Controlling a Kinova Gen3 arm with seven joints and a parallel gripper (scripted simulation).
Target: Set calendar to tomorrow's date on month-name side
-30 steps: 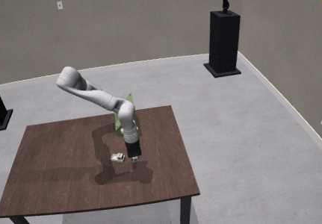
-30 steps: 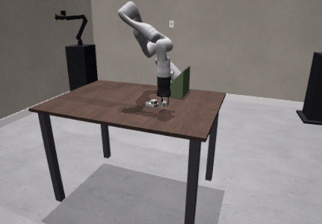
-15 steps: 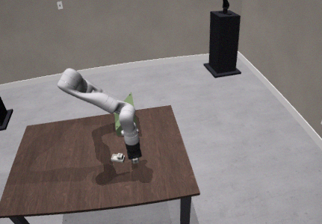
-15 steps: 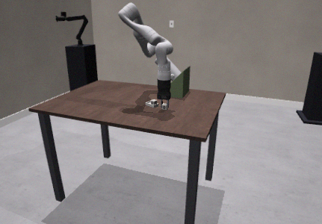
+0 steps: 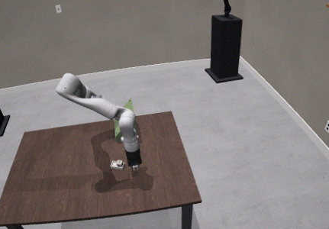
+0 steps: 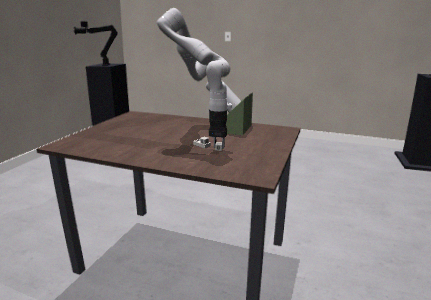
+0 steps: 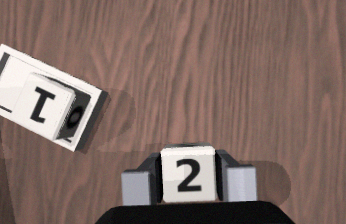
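The digit cube lies 10 mm below my hand. Round my hand: white calendar tray: 100 mm to the right, 50 mm behind, 20 mm below; white cube: 80 mm to the right, 40 mm behind, 10 mm below.
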